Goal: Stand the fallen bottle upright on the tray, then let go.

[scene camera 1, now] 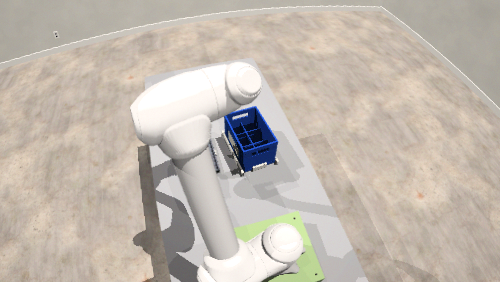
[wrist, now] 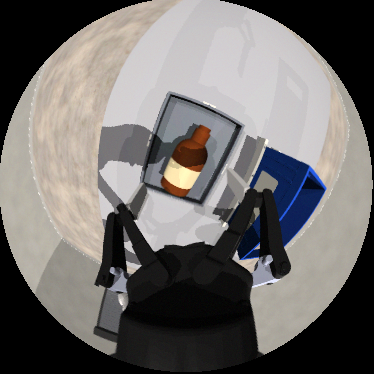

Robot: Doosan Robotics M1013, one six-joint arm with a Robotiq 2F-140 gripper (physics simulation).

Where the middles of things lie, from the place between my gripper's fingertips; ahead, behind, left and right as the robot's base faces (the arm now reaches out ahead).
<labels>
Now: hand 8 cm above the brown bottle [wrist: 189, 156] and 2 cm short of it.
</labels>
